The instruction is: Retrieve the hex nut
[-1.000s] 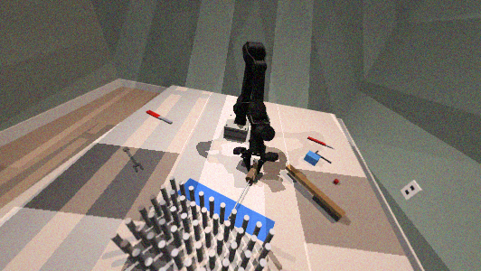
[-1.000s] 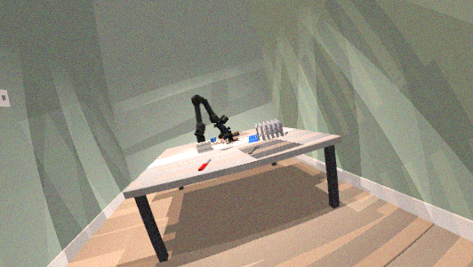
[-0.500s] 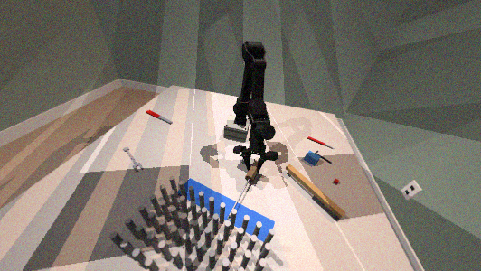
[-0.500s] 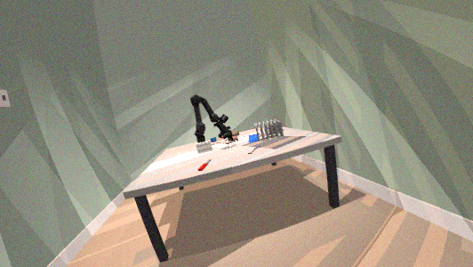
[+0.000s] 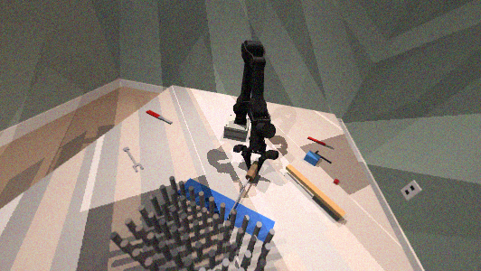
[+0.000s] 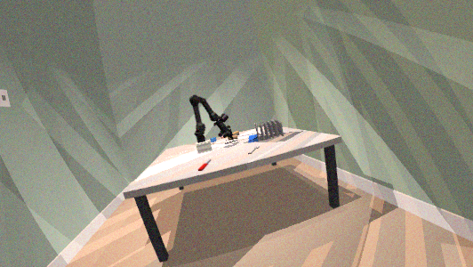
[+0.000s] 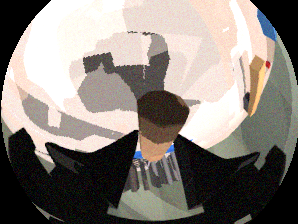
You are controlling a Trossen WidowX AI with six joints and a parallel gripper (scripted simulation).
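My gripper tip is 100 mm short of the hook tool, 30 mm to the left of it and 10 mm above it. From my gripper tip the other things lie so: small red cube 370 mm to the left, 50 mm behind, 30 mm below; blue taped strip 160 mm ahead, 90 mm to the right, 30 mm below; blue block 280 mm to the left, 160 mm behind, 10 mm below.
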